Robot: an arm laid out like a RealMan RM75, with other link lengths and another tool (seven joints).
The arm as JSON. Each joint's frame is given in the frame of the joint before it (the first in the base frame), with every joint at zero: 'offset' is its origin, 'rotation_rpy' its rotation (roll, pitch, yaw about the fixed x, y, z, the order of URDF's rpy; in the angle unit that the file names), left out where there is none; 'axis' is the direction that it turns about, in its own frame. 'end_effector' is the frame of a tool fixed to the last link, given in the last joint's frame.
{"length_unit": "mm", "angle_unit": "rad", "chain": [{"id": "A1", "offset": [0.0, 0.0, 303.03], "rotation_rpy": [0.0, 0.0, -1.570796], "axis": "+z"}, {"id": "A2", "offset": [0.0, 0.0, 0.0], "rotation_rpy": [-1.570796, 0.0, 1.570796], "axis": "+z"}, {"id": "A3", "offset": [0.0, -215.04, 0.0], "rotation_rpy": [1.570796, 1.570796, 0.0], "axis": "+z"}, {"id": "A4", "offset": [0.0, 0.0, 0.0], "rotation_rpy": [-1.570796, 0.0, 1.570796], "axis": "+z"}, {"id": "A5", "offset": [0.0, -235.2, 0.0], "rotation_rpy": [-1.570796, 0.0, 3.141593], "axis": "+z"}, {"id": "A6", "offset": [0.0, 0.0, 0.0], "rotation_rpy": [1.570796, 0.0, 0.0], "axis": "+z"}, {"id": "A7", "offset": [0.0, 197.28, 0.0], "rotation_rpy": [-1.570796, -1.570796, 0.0], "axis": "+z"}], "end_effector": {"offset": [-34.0, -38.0, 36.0], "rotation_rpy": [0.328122, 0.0, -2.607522]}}
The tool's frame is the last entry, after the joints.
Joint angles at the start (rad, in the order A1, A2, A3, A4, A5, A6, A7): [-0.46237 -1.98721 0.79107 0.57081 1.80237 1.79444 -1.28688]
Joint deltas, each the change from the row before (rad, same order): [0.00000 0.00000 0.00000 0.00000 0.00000 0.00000 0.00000]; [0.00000 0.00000 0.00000 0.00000 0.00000 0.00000 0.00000]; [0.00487 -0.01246 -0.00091 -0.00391 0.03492 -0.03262 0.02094]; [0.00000 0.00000 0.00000 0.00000 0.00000 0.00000 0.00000]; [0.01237 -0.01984 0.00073 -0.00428 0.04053 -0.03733 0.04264]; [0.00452 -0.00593 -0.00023 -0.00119 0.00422 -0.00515 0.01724]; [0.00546 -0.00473 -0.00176 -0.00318 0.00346 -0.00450 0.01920]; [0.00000 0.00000 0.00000 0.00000 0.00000 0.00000 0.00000]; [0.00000 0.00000 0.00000 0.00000 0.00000 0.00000 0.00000]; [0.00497 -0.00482 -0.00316 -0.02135 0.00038 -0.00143 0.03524]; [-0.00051 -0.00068 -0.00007 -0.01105 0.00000 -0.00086 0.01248]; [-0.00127 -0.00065 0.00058 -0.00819 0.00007 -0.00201 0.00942]
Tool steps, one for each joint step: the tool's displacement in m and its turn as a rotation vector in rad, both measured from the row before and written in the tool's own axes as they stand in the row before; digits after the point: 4 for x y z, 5 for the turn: [0.0000 0.0000 0.0000 0.00000 0.00000 0.00000]; [0.0000 0.0000 0.0000 0.00000 0.00000 0.00000]; [-0.0047 -0.0096 0.0075 0.03624 -0.00140 0.00118]; [0.0000 0.0000 0.0000 0.00000 0.00000 0.00000]; [-0.0091 -0.0109 0.0097 0.03934 0.00036 0.01355]; [-0.0025 -0.0010 0.0017 0.00234 0.00424 0.00829]; [-0.0026 -0.0014 0.0011 0.00191 0.00616 0.00752]; [0.0000 0.0000 0.0000 0.00000 0.00000 0.00000]; [0.0000 0.0000 0.0000 0.00000 0.00000 0.00000]; [-0.0056 -0.0010 0.0021 -0.00871 0.00642 0.00713]; [-0.0020 -0.0001 0.0012 -0.00374 0.00024 0.00225]; [-0.0013 0.0000 0.0012 -0.00196 0.00015 0.00257]
